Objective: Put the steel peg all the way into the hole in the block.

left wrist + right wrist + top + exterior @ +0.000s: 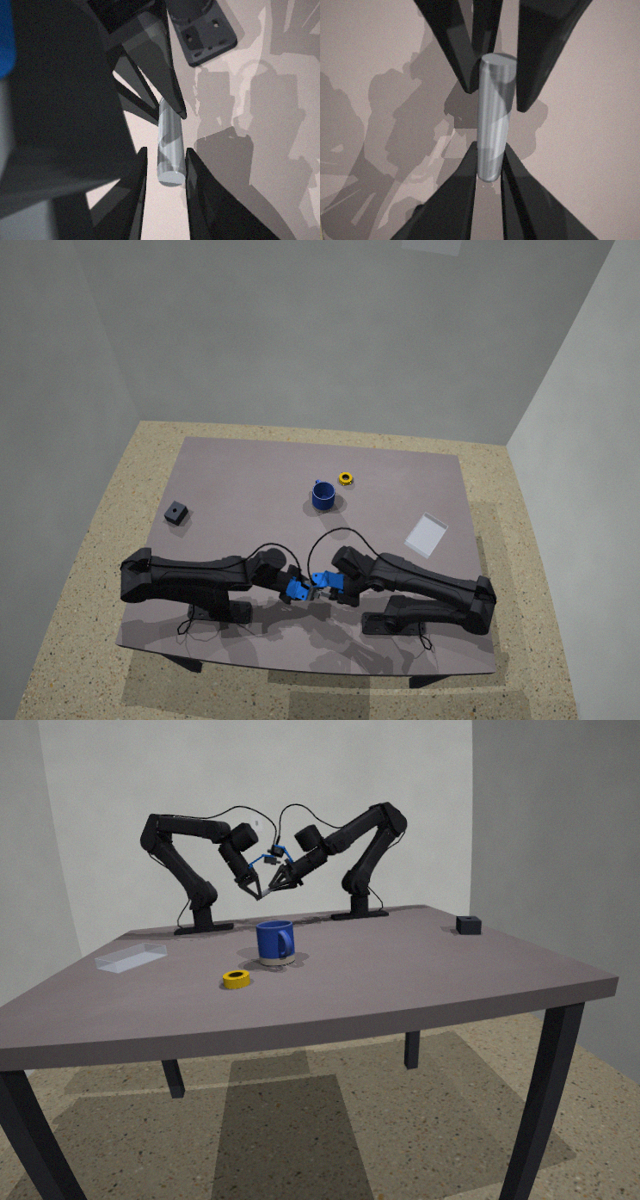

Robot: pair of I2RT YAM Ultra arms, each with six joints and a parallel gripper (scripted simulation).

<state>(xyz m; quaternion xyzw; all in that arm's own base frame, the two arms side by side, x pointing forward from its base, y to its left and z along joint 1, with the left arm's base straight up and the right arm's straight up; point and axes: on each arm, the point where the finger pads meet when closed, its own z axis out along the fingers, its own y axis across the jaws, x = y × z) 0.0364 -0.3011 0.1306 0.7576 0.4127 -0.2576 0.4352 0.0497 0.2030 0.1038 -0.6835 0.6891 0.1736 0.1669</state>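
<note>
Right now the steel peg is 20 mm to the right of my left hand and 20 mm below it. The rest, counted from my left hand: blue mug (390 mm ahead, 90 mm below); then clear tray (380 mm to the right, 270 mm ahead, 120 mm below); then yellow ring (510 mm ahead, 120 mm below, 80 mm to the right).
The steel peg is 20 mm to the left of my right hand and 10 mm above it. From my right hand the other things lie so: blue mug 390 mm ahead, 60 mm below, 50 mm to the left; clear tray 330 mm to the right, 280 mm ahead, 100 mm below; yellow ring 510 mm ahead, 90 mm below, 40 mm to the right.
</note>
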